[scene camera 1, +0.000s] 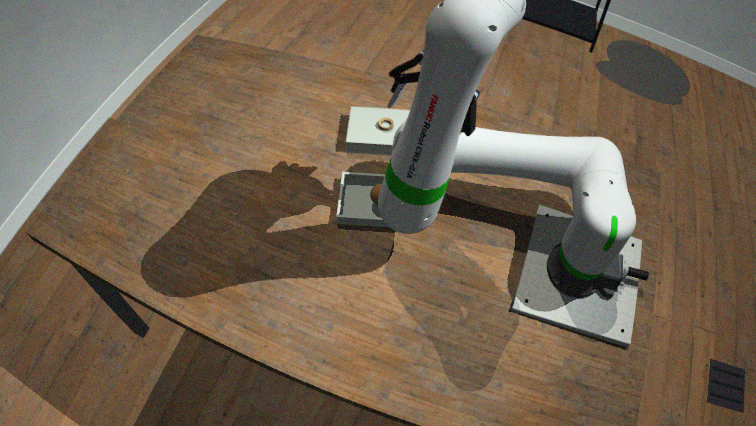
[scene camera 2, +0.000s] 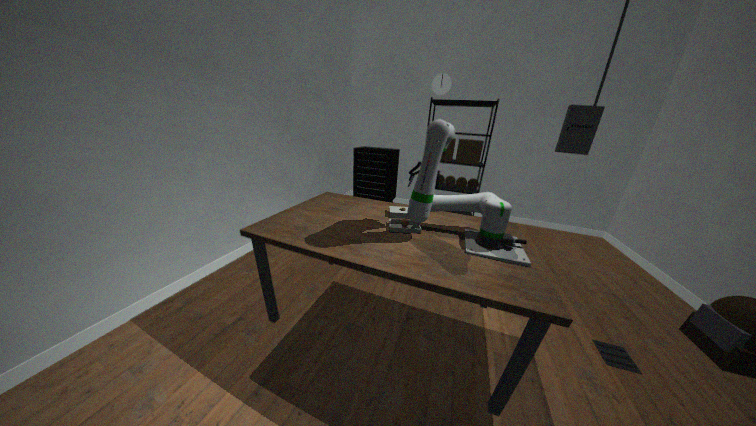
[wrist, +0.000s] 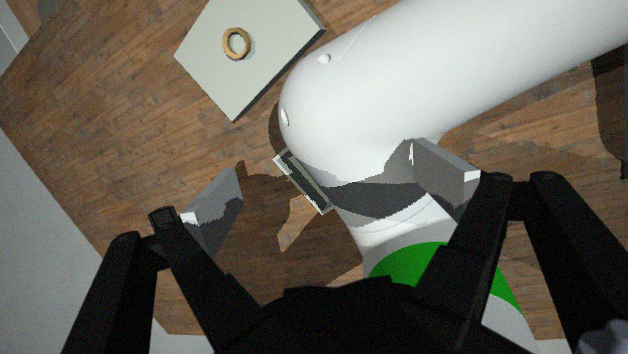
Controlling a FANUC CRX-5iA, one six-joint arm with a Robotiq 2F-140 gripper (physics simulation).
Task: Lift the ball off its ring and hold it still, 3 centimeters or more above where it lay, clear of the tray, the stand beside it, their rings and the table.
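Places are measured from the arm's base along level axes (x ahead, y left, z up), in millimetres.
Where they show: gripper, fingertip midpoint: (wrist: 324, 172); arm's base at its link origin: (scene camera 1: 575, 269) (scene camera 2: 488, 243).
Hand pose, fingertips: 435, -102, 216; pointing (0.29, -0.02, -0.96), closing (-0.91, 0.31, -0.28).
Things, the pixels of their top centre, and the offset from my fingertips, as dx, dy, dz. "spot": a spot on its surface instead. Level surfaces: height alone.
- brown ball at its top centre: (scene camera 1: 381, 187) (scene camera 2: 405, 219) +54, +56, -170
- pale tray at its top centre: (wrist: 340, 158) (scene camera 1: 380, 196) (scene camera 2: 404, 223) +54, +56, -202
- tan ring at a spot on its surface: (wrist: 226, 44) (scene camera 1: 381, 120) spot: +118, -159, -181
- wooden table at its surface level: dz -229
The brown ball (scene camera 1: 375, 194) (scene camera 2: 405, 223) sits in the pale tray (scene camera 1: 340, 196) (scene camera 2: 404, 230) (wrist: 300, 187), partly hidden by the white arm in the scene camera 1 view. The arm hides it in the wrist view. The ring under it does not show. My gripper (scene camera 1: 430, 117) (wrist: 324, 172) is open and empty, high above the table, on the far side of the upright arm link and away from the ball. The pale stand (scene camera 1: 363, 128) (scene camera 2: 393, 213) (wrist: 272, 55) beside the tray carries a tan ring (scene camera 1: 378, 125) (wrist: 226, 44) with no ball on it.
The arm's elbow and white links lie between my fingers and the tray in the wrist view. The base plate (scene camera 1: 592, 330) (scene camera 2: 499, 258) is at the right of the wooden table (scene camera 1: 296, 322) (scene camera 2: 365, 259). A black shelf rack (scene camera 2: 465, 103) and a dark cabinet (scene camera 2: 375, 171) stand behind.
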